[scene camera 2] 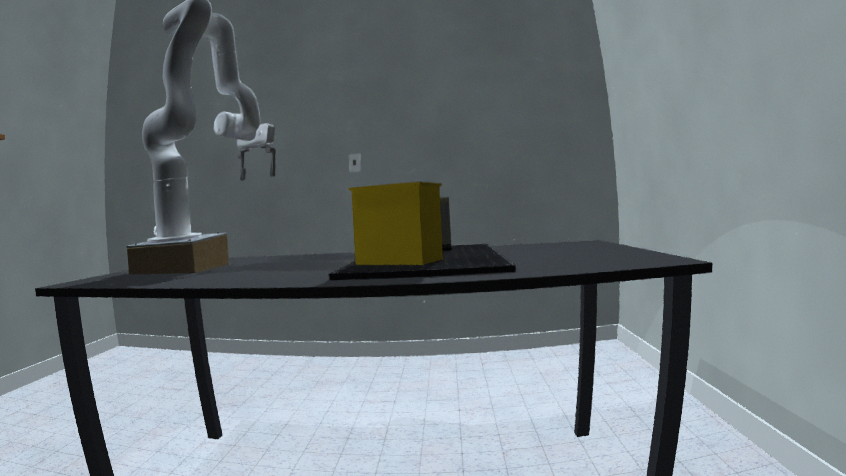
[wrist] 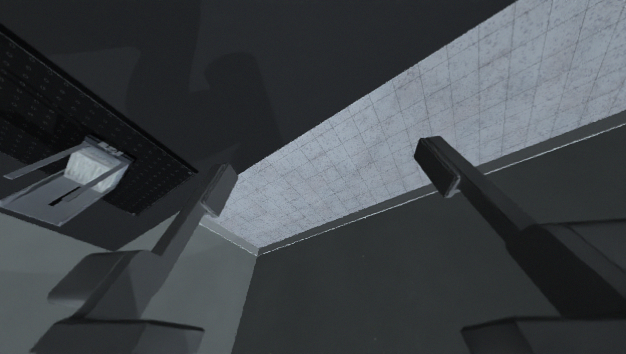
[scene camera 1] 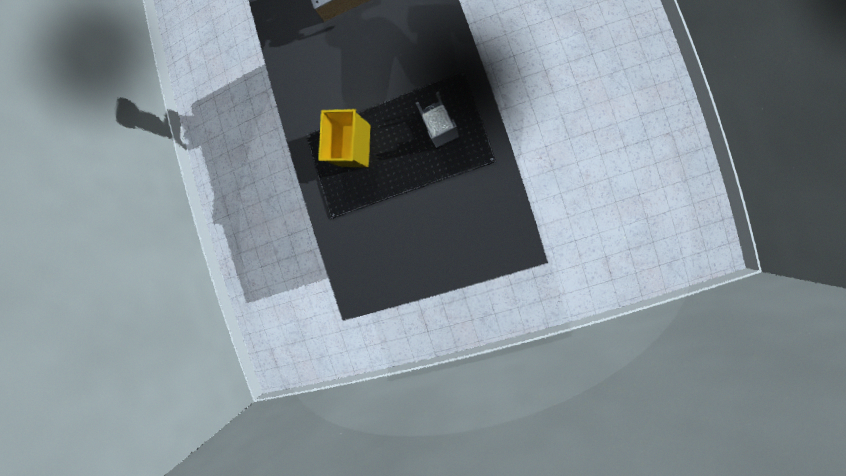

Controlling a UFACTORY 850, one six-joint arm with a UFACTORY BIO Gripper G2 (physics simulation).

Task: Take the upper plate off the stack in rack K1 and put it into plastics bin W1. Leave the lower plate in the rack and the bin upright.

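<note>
The yellow bin W1 (scene camera 1: 362,140) (scene camera 2: 387,226) stands upright on the black perforated board; the part of its inside that shows in scene camera 1 holds no plate. The grey rack K1 (scene camera 1: 446,139) (scene camera 2: 446,223) (wrist: 37,202) stands on the same board, apart from the bin, and is mostly hidden behind it in scene camera 2. A pale plate stack (scene camera 1: 437,120) (wrist: 92,166) sits in the rack; I cannot tell the two plates apart. My gripper (scene camera 2: 257,176) (wrist: 328,178) is open and empty, high above the table on the robot-base side, well away from rack and bin.
The black board (scene camera 1: 402,177) (scene camera 2: 473,258) (wrist: 156,176) lies on the dark table (scene camera 1: 425,236) (scene camera 2: 591,254) (wrist: 310,40). Upright posts rise from the rack beside the stack. The arm's wooden base box (scene camera 1: 340,8) (scene camera 2: 162,259) stands at the table's other end.
</note>
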